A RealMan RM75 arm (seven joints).
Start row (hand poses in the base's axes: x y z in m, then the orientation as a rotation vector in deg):
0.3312, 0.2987, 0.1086, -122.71, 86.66, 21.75
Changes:
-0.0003, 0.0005, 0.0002, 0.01, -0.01, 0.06
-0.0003, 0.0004, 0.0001, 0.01, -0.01, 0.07
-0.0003, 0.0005, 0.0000, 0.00, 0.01, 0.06
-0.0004, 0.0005, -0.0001, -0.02, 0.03, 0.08
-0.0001, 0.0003, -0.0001, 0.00, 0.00, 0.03
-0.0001, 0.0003, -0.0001, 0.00, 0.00, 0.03
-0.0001, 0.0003, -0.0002, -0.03, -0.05, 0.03
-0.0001, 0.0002, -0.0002, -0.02, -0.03, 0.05
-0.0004, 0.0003, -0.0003, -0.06, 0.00, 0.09
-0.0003, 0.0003, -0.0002, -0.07, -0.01, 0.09
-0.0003, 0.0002, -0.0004, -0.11, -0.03, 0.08
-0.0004, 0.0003, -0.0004, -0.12, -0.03, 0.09
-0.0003, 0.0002, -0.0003, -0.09, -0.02, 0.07
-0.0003, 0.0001, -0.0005, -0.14, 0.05, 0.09
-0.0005, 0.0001, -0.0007, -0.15, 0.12, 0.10
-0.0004, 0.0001, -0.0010, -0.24, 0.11, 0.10
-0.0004, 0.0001, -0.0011, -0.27, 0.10, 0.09
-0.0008, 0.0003, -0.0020, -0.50, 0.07, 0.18
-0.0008, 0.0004, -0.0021, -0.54, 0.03, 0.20
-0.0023, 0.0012, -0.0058, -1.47, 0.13, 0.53
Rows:
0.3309, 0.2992, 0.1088, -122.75, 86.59, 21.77
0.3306, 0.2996, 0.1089, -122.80, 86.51, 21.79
0.3303, 0.3001, 0.1089, -122.85, 86.45, 21.82
0.3299, 0.3006, 0.1088, -122.94, 86.40, 21.87
0.3298, 0.3009, 0.1087, -122.96, 86.37, 21.88
0.3297, 0.3012, 0.1086, -122.98, 86.34, 21.89
0.3296, 0.3015, 0.1084, -123.02, 86.30, 21.82
0.3295, 0.3017, 0.1082, -123.07, 86.24, 21.79
0.3291, 0.3020, 0.1079, -123.19, 86.18, 21.78
0.3288, 0.3023, 0.1077, -123.32, 86.12, 21.75
0.3285, 0.3025, 0.1073, -123.47, 86.08, 21.67
0.3281, 0.3028, 0.1069, -123.63, 86.03, 21.59
0.3278, 0.3030, 0.1066, -123.76, 85.99, 21.53
0.3275, 0.3031, 0.1061, -123.95, 85.99, 21.52
0.3270, 0.3032, 0.1054, -124.16, 86.03, 21.59
0.3266, 0.3033, 0.1044, -124.44, 86.11, 21.59
0.3262, 0.3034, 0.1033, -124.74, 86.21, 21.55
0.3254, 0.3037, 0.1013, -125.28, 86.31, 21.35
0.3246, 0.3041, 0.0992, -125.87, 86.39, 21.08
0.3223, 0.3053, 0.0934, -127.46, 86.63, 20.40

